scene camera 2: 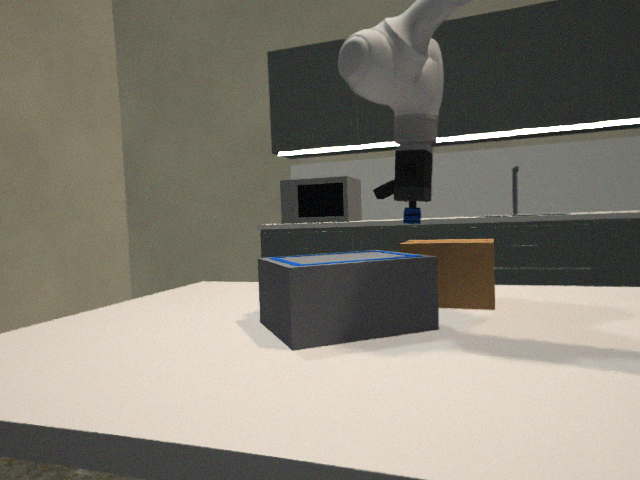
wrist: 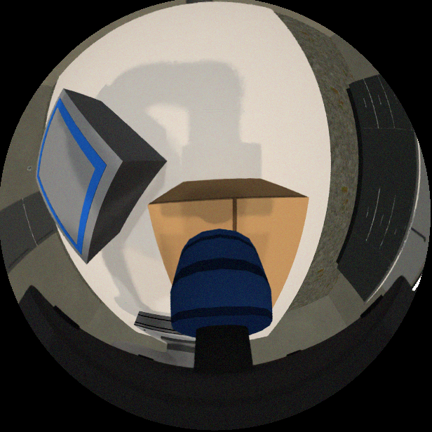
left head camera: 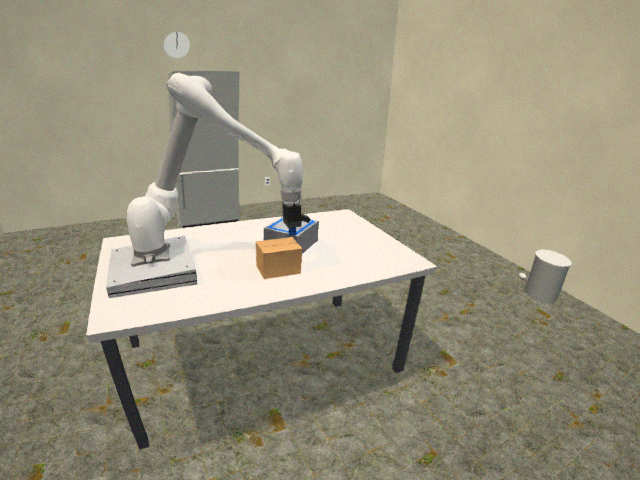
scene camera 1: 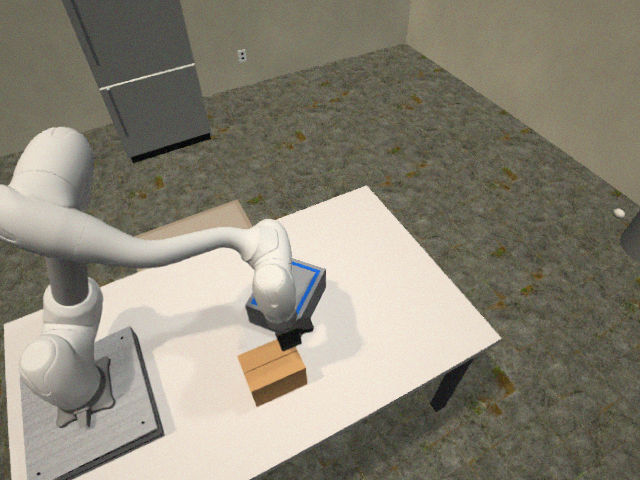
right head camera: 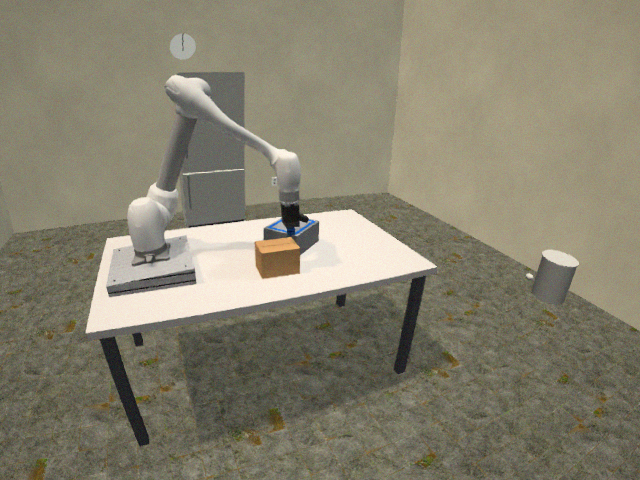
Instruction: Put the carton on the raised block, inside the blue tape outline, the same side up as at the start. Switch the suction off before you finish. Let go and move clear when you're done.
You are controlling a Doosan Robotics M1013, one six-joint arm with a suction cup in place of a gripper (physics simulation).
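The orange-brown carton stands upright on the table, its seamed face on top. The grey raised block stands beside it, with the blue tape outline on its top and no carton inside. My suction cup is blue, points down and holds nothing. A gap shows between it and the carton's top in scene camera 2. In the wrist view it covers part of that top; scene camera 1 hides the cup.
The arm's base plate is on the left of the table. The block's top is lower than or near the carton's top height. A microwave and a counter stand beyond the table in scene camera 2.
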